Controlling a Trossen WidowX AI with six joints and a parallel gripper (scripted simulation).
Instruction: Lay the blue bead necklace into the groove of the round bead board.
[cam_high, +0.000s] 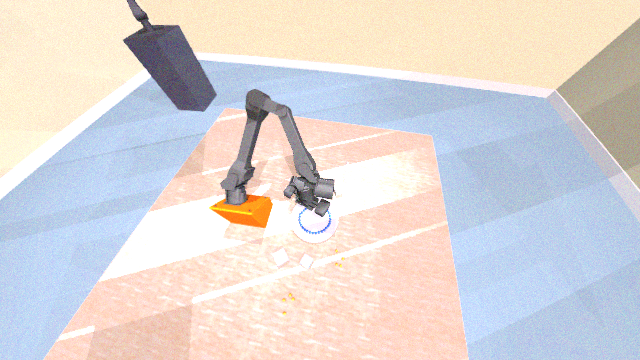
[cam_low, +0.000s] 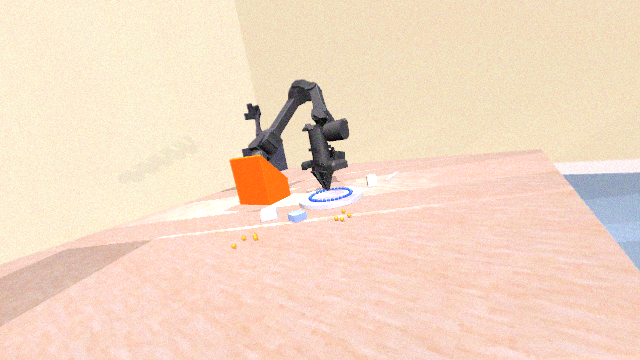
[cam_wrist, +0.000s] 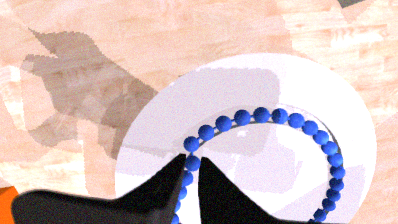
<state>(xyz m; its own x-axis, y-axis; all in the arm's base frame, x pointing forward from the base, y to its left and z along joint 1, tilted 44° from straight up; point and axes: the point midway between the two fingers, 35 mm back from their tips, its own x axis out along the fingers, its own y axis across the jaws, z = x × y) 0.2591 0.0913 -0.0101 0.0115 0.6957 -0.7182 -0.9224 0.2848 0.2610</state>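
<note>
Now: gripper tip 40 mm to the left of the round white bead board, 40 mm short of it and 10 mm above it. From my gripper tip the other things lie so: white block (210 mm to the right, 70 mm behind); light blue cube (210 mm to the right, 30 mm ahead, 10 mm below); beige cube (120 mm ahead, 90 mm to the left).
</note>
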